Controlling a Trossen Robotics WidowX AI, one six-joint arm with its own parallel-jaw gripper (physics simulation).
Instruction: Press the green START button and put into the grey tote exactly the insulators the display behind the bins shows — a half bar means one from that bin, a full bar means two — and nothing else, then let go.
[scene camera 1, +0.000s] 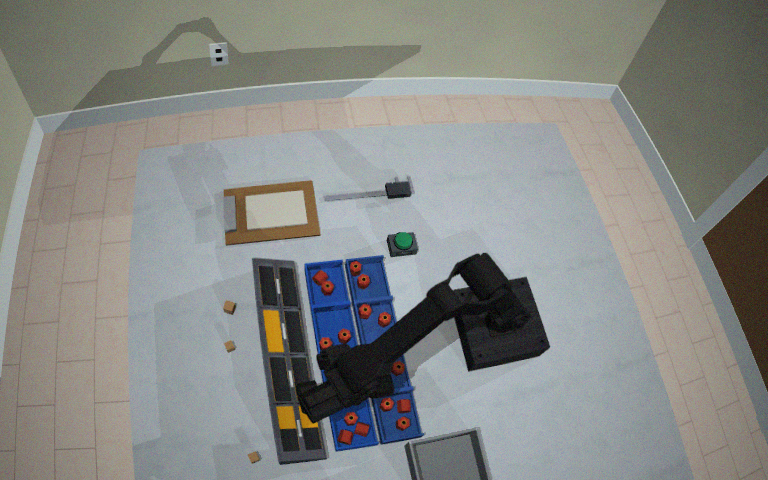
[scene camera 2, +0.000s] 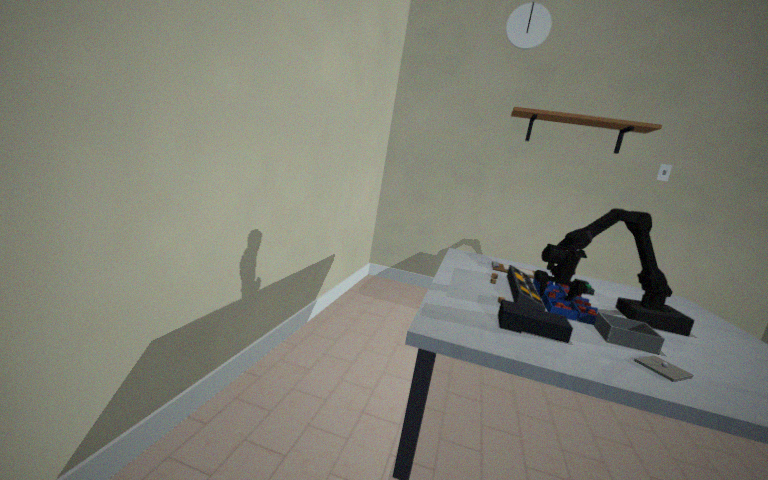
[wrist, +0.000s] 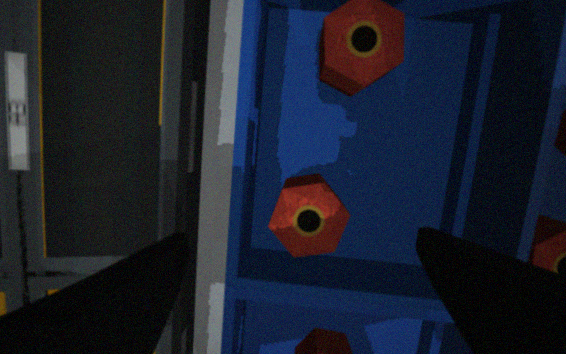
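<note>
My gripper (wrist: 303, 241) (scene camera 2: 559, 286) is open and empty above the left bin column's third bin (wrist: 395, 150), its tips either side of a red hexagonal insulator (wrist: 309, 220). Another insulator (wrist: 362, 39) lies in that bin. In scene camera 1 the arm hides this bin and the fingers. The display (scene camera 1: 273, 333) (scene camera 2: 525, 291) (wrist: 100, 150) shows a full amber bar in row two left and half bars in row four, left and right; row three right is partly hidden there. The green START button (scene camera 1: 403, 240) stands beyond the bins. The grey tote (scene camera 1: 411, 461) (scene camera 2: 631, 338) shows no insulators in its visible part.
The other blue bins hold upright and tipped red insulators. A clipboard (scene camera 1: 276, 209) and a caliper-like tool (scene camera 1: 398, 189) lie beyond the bins. Small brown blocks (scene camera 1: 229, 306) lie left of the display. A black box (scene camera 2: 535, 322) and a flat plate (scene camera 2: 662, 367) lie near the table edge.
</note>
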